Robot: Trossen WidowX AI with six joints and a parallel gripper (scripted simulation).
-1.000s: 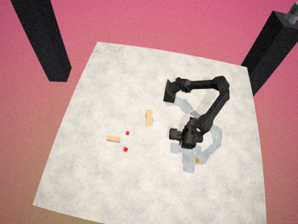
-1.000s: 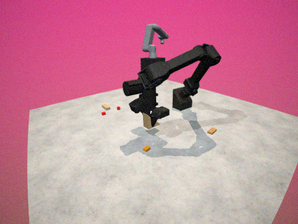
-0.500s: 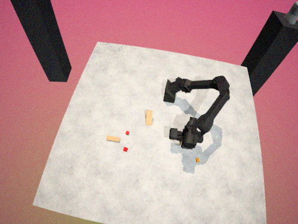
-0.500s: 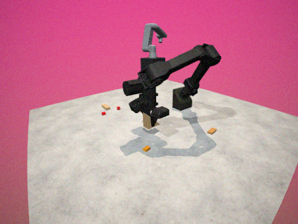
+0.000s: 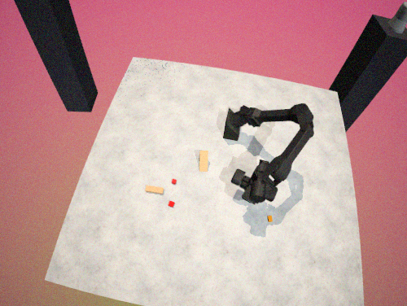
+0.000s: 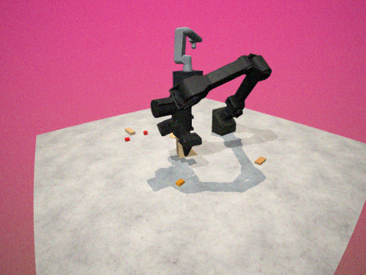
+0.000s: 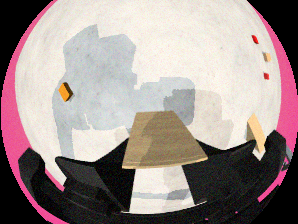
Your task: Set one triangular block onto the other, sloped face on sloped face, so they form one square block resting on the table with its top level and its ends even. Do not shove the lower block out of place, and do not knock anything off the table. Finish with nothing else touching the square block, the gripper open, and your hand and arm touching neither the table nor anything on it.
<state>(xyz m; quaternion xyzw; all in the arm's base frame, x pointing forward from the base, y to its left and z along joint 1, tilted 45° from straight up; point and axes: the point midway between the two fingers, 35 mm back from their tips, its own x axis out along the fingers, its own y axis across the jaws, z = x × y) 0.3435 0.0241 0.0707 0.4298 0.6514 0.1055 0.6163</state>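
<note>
My gripper tip is now 1 cm below the tan triangular block and 1 cm short of it. Round my gripper tip: small orange cube (10 cm ahead, 9 cm to the left, 3 cm below).
</note>
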